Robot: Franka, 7 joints.
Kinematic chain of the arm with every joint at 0, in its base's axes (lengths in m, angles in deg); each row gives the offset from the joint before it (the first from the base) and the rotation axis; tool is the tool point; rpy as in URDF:
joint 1: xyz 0 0 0.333 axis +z
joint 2: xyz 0 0 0 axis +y
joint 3: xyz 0 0 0.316 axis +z
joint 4: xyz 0.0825 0 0 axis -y
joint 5: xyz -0.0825 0 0.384 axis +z
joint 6: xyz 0 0 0 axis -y
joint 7: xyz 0.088 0 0 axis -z
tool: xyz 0 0 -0.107 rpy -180 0 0
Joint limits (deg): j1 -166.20..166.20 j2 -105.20..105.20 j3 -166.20..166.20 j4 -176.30..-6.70 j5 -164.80..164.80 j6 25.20..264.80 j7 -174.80..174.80
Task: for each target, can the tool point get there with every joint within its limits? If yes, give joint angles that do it. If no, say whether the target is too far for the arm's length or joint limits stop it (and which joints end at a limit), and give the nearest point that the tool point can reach.
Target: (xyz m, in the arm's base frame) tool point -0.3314 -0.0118 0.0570
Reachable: yes | joints 126.94 56.51 47.88 -157.58 29.41 216.45 -35.69
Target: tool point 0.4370 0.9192 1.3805
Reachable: no: too far | nearest point 0.2567 0.5399 0.9483 | short by 0.603 m
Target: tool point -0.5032 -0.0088 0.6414
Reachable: yes | joints 69.24 -26.50 106.63 -82.35 -49.76 47.34 -73.52
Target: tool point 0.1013 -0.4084 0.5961
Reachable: yes | joints -34.23 -29.06 -21.23 -128.72 -79.19 81.97 -62.41
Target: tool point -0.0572 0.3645 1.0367
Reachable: yes | joints 37.81 -10.21 58.07 -51.22 111.50 181.15 93.82
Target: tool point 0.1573 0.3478 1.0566
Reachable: yes | joints -87.12 -15.65 101.04 -30.49 121.55 86.31 -13.43
